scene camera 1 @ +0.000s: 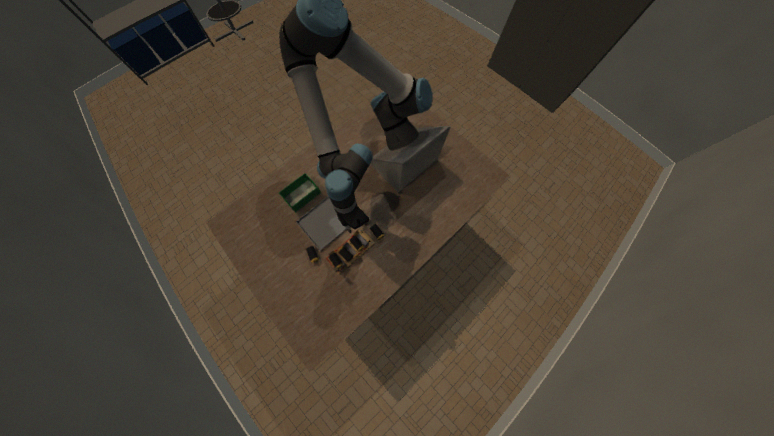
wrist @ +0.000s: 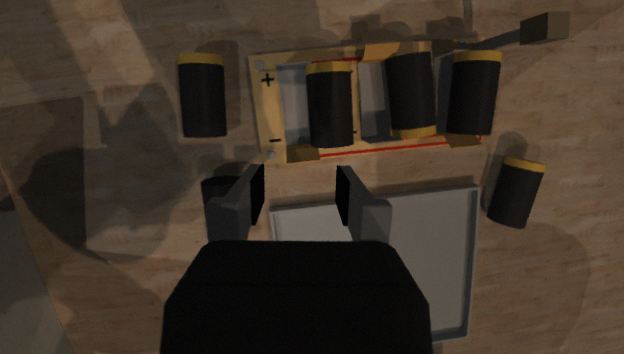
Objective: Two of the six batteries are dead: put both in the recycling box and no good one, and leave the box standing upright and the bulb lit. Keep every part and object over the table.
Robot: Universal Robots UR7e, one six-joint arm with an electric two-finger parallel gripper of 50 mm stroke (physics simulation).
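Frame: origin at the arm's base, x ahead, y left, z up, level; centimetres.
Seen in the pictures: gripper, fingertip midpoint: (wrist: 300,183); arm's base, origin of the base link: (scene camera 1: 403,141).
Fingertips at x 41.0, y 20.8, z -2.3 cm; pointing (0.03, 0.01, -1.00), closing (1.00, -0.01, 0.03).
Observation:
Pixels of each thing's top centre, then the offset from my fingertips to it. "spot": a spot on its surface instead. Level surfaces: height alone.
- battery holder, surface spot: (wrist: 270,107) spot: dx -2.3, dy +4.1, dz -8.6 cm
- grey tray, middle of its top: (wrist: 381,283) (scene camera 1: 325,221) dx +8.4, dy -12.8, dz -8.4 cm
- tray's right corner, surface spot: (wrist: 517,192) (scene camera 1: 313,253) spot: dx +19.6, dy -2.7, dz -6.5 cm
- battery, middle of its top: (wrist: 220,221) dx -6.4, dy -5.0, dz -6.2 cm
- green box, middle of its top: (scene camera 1: 298,189) dx +10.5, dy -30.8, dz -3.6 cm
- small block, surface spot: (wrist: 544,27) spot: dx +14.3, dy +9.3, dz -0.6 cm
- table, its level: dz -9.6 cm
My gripper (scene camera 1: 350,228) (wrist: 300,183) is open and empty, above the strip between the battery holder (wrist: 270,107) and the grey tray (scene camera 1: 318,225) (wrist: 435,280). In the wrist view, three black batteries with yellow ends lie in the holder: a left one (wrist: 330,107), a middle one (wrist: 412,95) with its yellow end reversed, and a right one (wrist: 475,95). Loose batteries lie left of the holder (wrist: 202,97) and near the tray's right corner (scene camera 1: 312,254) (wrist: 517,192). Another battery (wrist: 216,186) is partly hidden behind the left finger. The green box (scene camera 1: 293,203) stands upright beyond the tray. I cannot make out the bulb.
A small block (wrist: 544,27) on a dark arm sticks out at the holder's far right corner. The robot's grey pedestal (scene camera 1: 414,159) stands on the table (scene camera 1: 259,276), to the right of the tray in the scene view. Arm shadows darken parts of the table.

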